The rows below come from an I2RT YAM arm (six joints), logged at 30 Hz.
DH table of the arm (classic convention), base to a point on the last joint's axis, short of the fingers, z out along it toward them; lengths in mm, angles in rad. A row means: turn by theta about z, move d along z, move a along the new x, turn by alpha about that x. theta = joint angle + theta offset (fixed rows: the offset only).
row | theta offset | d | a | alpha
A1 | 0 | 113.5 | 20 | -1.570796
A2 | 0 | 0 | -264 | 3.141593
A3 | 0.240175 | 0 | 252.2 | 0
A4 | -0.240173 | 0 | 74 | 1.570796
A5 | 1.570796 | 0 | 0 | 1.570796
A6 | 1.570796 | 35.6 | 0 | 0
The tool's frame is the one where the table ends.
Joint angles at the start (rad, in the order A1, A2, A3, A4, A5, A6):
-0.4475, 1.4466, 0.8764, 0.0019, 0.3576, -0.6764
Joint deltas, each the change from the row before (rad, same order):
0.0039, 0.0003, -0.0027, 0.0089, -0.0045, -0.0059
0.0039, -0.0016, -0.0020, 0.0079, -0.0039, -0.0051
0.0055, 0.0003, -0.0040, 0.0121, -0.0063, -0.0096
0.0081, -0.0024, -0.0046, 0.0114, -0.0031, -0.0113
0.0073, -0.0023, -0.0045, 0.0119, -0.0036, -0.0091
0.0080, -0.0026, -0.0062, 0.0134, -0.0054, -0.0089
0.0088, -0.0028, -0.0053, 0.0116, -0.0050, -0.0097
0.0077, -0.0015, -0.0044, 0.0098, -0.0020, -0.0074
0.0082, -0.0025, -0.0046, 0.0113, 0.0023, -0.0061
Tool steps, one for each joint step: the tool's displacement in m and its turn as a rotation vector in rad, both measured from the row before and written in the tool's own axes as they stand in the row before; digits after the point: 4 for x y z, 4 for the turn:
-0.0009, 0.0011, -0.0002, -0.0021, -0.0098, -0.0058
-0.0011, 0.0006, -0.0007, -0.0007, -0.0106, -0.0045
-0.0011, 0.0016, -0.0003, -0.0032, -0.0134, -0.0097
-0.0016, 0.0018, -0.0012, -0.0012, -0.0142, -0.0122
-0.0016, 0.0016, -0.0011, -0.0007, -0.0143, -0.0094
-0.0015, 0.0020, -0.0011, -0.0023, -0.0161, -0.0095
-0.0017, 0.0020, -0.0013, -0.0027, -0.0159, -0.0109
-0.0014, 0.0018, -0.0009, -0.0012, -0.0116, -0.0087
-0.0016, 0.0016, -0.0012, 0.0032, -0.0106, -0.0069

